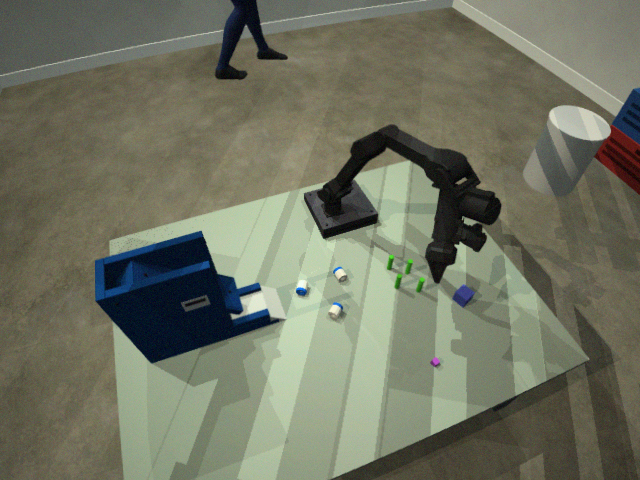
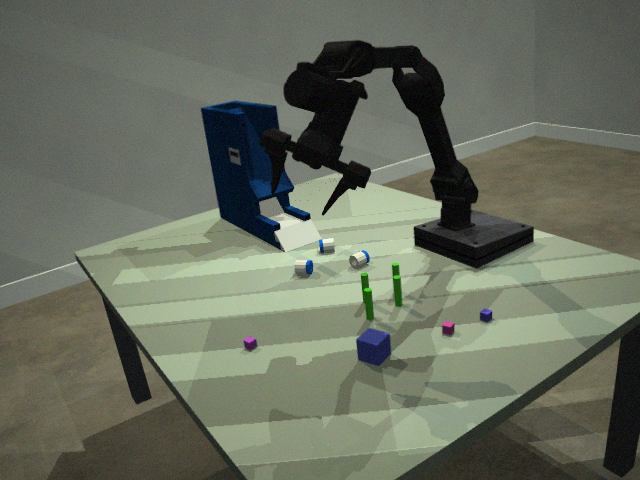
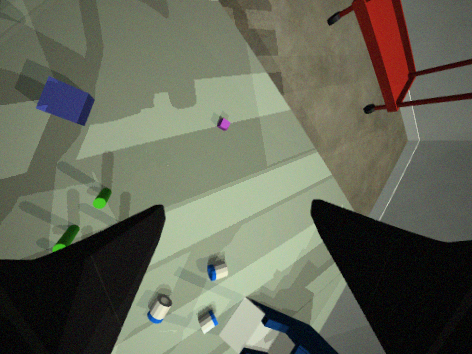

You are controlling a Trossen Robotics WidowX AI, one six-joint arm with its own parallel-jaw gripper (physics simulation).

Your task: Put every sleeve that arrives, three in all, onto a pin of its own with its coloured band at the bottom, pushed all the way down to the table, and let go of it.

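Three short white sleeves with blue bands lie on their sides on the table, apart from each other. One sleeve [image 1: 339, 273] [image 2: 359, 258] [image 3: 160, 308] is nearest the arm's base, a second sleeve [image 1: 301, 287] [image 2: 326, 245] [image 3: 208, 320] is nearest the chute, and a third sleeve [image 1: 335, 310] [image 2: 303, 267] [image 3: 217, 270] is farthest from the base. Green upright pins, such as one bare pin [image 1: 420, 284] [image 2: 368, 303] [image 3: 102, 198], stand in a group of several; no sleeve is on them. My gripper [image 1: 437, 280] [image 2: 298, 204] [image 3: 238, 209] is open and empty, above the table.
A blue dispenser [image 1: 170, 310] [image 2: 222, 170] with a white chute [image 1: 272, 302] [image 2: 297, 232] [image 3: 242, 322] stands beyond the sleeves. A large blue cube [image 1: 463, 295] [image 2: 373, 346] [image 3: 65, 100] is beside the pins. Small cubes, including a purple cube [image 1: 435, 362] [image 2: 250, 343] [image 3: 223, 124], lie on the table.
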